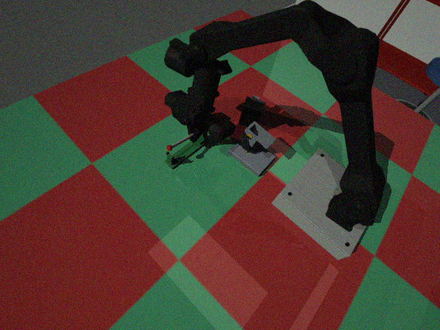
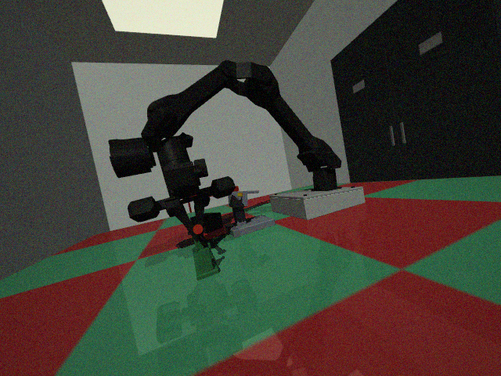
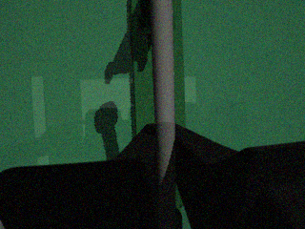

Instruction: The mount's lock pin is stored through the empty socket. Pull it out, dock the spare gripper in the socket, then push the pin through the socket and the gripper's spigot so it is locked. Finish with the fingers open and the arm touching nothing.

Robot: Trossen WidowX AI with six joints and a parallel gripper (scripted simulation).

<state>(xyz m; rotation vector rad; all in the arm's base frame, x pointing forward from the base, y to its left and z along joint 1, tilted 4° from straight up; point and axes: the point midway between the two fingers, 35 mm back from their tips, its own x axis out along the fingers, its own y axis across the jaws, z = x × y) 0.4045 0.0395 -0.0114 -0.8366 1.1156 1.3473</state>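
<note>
Now: the narrow green rack 20 mm to the left of my gripper tip and 10 mm below it. Round my gripper tip: socket: 140 mm behind, 80 mm to the right, 20 mm above; then spare gripper: 220 mm to the right, 60 mm behind, 10 mm below.
</note>
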